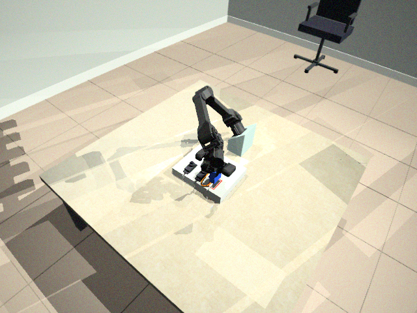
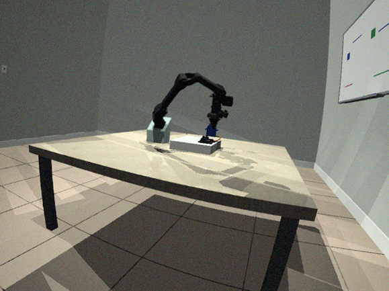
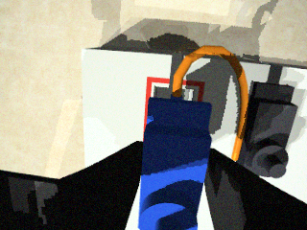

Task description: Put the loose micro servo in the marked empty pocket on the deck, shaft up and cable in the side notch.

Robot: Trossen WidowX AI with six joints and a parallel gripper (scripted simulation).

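Right now the white deck is 120 mm behind my gripper tip, 80 mm to the right of it and 100 mm below it.
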